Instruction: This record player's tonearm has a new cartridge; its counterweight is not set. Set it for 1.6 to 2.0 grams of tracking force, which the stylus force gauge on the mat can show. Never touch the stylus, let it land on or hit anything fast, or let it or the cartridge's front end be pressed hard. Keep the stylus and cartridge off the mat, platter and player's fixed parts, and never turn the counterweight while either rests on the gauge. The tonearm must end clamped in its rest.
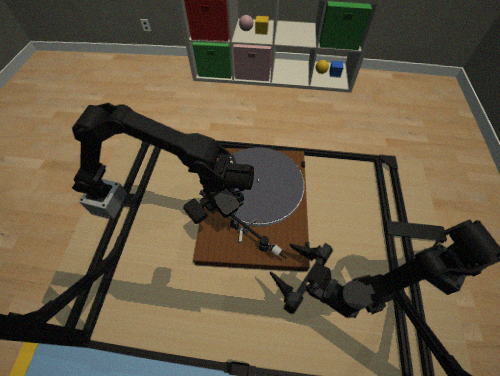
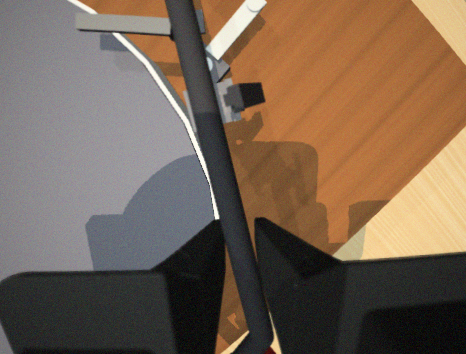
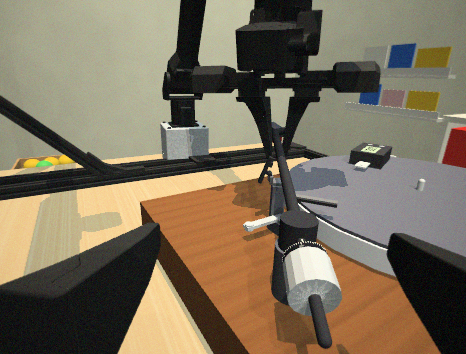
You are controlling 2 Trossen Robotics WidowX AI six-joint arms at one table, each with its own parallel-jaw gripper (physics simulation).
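Places are measured from the left arm's base along level axes (x ahead, y left, z up), in millimetres.
Pixels of known places: left gripper, fingertip midpoint: [image 2: 239,228] [image 3: 276,159]; right gripper, fingertip midpoint: [image 1: 280,258] [image 3: 273,238]; left arm's base, link origin: [image 1: 99,192] [image 3: 183,124]; right arm's base, link origin: [image 1: 449,265].
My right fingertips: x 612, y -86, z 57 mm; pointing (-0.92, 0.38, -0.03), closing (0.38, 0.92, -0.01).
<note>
Ahead of a thing's pixels: the offset from my right fingertips to its middle. "pt": to the spot under its first point.
My left gripper [image 1: 231,215] [image 2: 239,228] [image 3: 276,159] is shut on the tonearm tube {19 mm down, 144 mm back, 88 mm left} [image 1: 250,229] [image 2: 200,100] [image 3: 286,175] near its front end. The tube passes above or close beside the grey rest [image 2: 227,100] [image 3: 276,197]; contact is unclear. The rest's black clamp {28 mm down, 153 mm back, 78 mm left} [image 2: 252,94] [image 3: 265,170] stands out to the side, off the tube. The white counterweight {39 mm down, 16 mm back, 33 mm left} [image 1: 276,249] [image 3: 310,275] is on the rear shaft. My right gripper [image 1: 281,259] [image 3: 273,238] is open, its fingers apart behind the counterweight. The force gauge {46 mm down, 216 mm back, 275 mm left} [image 3: 370,154] is on the platter mat; its reading is illegible. The stylus is hidden.
The platter {58 mm down, 118 mm back, 252 mm left} [image 1: 280,190] [image 2: 75,150] [image 3: 380,200] lies beside the tube on the wooden plinth {pt 83 mm down, 167 mm back, 7 mm right} [image 1: 220,255] [image 2: 350,100] [image 3: 210,240]. A white lever {68 mm down, 124 mm back, 59 mm left} [image 1: 241,235] [image 2: 235,30] [image 3: 260,223] and a grey lift bar {40 mm down, 101 mm back, 97 mm left} [image 2: 125,24] [image 3: 317,201] are by the rest. A spindle {65 mm down, 118 mm back, 252 mm left} [image 3: 421,184] rises from the platter.
</note>
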